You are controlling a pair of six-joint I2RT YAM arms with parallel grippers.
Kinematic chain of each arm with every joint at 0, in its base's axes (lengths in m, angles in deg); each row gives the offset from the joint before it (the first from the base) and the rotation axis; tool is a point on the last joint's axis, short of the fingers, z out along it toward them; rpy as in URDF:
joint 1: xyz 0 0 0.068 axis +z
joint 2: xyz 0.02 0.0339 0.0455 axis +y
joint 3: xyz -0.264 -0.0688 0 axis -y
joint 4: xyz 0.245 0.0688 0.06 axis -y
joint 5: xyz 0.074 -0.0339 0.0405 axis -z
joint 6: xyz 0.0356 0 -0.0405 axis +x
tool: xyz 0 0 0 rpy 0 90 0
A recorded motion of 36 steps. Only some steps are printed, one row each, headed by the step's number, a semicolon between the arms.
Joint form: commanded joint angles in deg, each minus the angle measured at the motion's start. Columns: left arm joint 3, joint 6, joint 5, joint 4, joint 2, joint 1; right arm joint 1, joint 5, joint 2, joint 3, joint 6, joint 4.
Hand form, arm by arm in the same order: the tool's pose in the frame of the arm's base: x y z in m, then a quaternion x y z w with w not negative. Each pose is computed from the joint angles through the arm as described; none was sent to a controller.
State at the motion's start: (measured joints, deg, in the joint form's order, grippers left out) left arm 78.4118 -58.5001 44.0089 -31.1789 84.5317 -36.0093; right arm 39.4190 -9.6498 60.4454 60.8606 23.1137 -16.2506
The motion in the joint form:
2: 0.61 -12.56 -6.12 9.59 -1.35 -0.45; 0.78 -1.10 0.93 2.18 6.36 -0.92
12: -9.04 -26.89 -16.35 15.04 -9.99 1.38; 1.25 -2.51 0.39 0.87 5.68 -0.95
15: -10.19 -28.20 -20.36 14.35 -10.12 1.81; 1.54 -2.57 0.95 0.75 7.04 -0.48
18: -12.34 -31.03 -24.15 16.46 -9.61 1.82; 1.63 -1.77 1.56 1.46 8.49 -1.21
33: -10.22 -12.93 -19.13 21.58 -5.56 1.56; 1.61 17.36 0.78 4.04 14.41 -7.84
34: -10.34 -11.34 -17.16 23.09 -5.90 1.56; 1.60 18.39 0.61 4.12 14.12 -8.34
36: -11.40 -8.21 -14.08 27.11 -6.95 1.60; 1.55 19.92 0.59 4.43 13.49 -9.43
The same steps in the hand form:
2: 0.2519 -0.2133 0.3733 -0.07337 0.81611 -0.56821 0.07559; 0.1803 0.1611 0.3832 -0.13052 0.78376 0.40543 0.45201
12: 0.2353 -0.1826 0.3673 -0.22179 0.78214 -0.57313 0.10290; 0.1770 0.1620 0.3773 -0.14549 0.78490 0.40939 0.44178
15: 0.2378 -0.1789 0.3593 -0.25963 0.78211 -0.55412 0.11770; 0.1783 0.1648 0.3753 -0.13841 0.78725 0.41528 0.43431
18: 0.2423 -0.1792 0.3470 -0.29904 0.77370 -0.54384 0.12728; 0.1800 0.1661 0.3759 -0.12479 0.79304 0.41451 0.42861
33: 0.2563 -0.1940 0.3487 -0.13766 0.79938 -0.55144 0.19482; 0.1812 0.1513 0.3824 0.01329 0.82016 0.31767 0.47566
34: 0.2548 -0.1943 0.3526 -0.11118 0.79391 -0.56362 0.19920; 0.1806 0.1500 0.3826 0.01623 0.82106 0.30928 0.47952
36: 0.2511 -0.1935 0.3589 -0.06107 0.77832 -0.58588 0.21732; 0.1805 0.1483 0.3827 0.01904 0.82423 0.29383 0.48368

